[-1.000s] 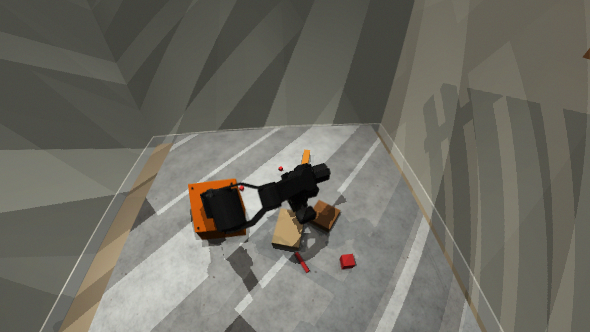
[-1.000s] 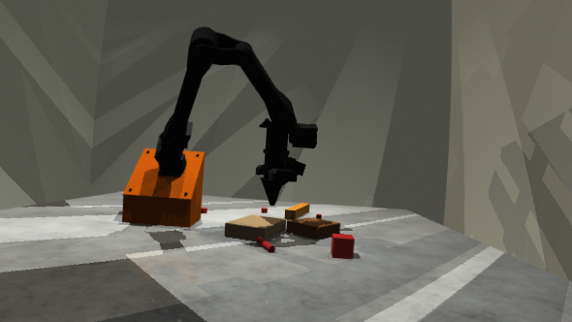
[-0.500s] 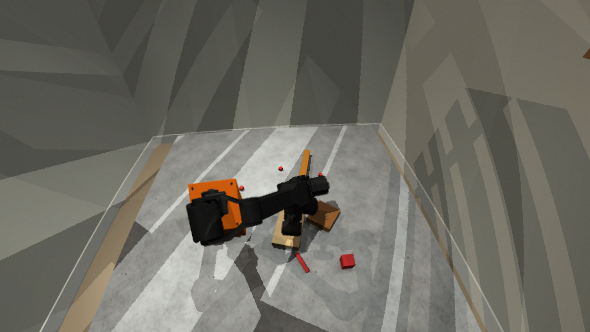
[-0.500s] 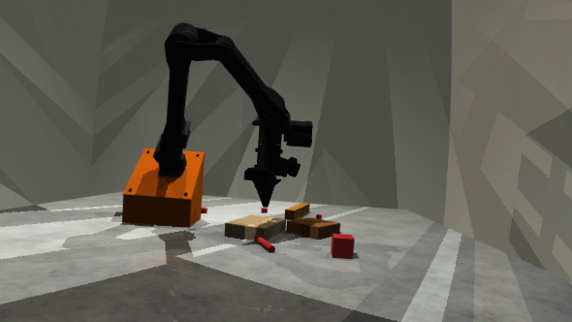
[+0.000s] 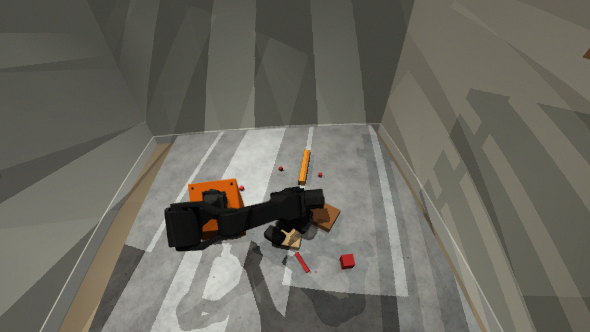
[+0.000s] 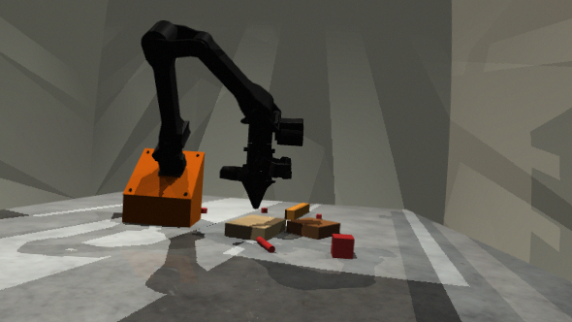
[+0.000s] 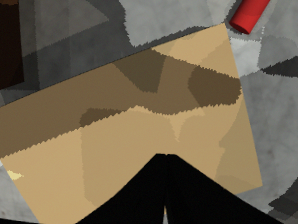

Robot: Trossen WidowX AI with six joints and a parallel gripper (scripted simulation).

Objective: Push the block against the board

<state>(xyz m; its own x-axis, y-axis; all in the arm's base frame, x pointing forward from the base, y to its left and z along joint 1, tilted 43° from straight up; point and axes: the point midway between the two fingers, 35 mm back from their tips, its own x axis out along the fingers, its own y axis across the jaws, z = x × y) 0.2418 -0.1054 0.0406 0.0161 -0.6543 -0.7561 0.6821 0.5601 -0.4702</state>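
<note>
Right now the tan block is 50 mm below my gripper tip and 30 mm to the left of it. Round my gripper tip: brown board: 150 mm ahead, 60 mm to the left, 50 mm below; then orange bar: 350 mm to the left, 130 mm ahead, 50 mm below; then thin red stick: 110 mm to the right, 60 mm below, 30 mm ahead.
</note>
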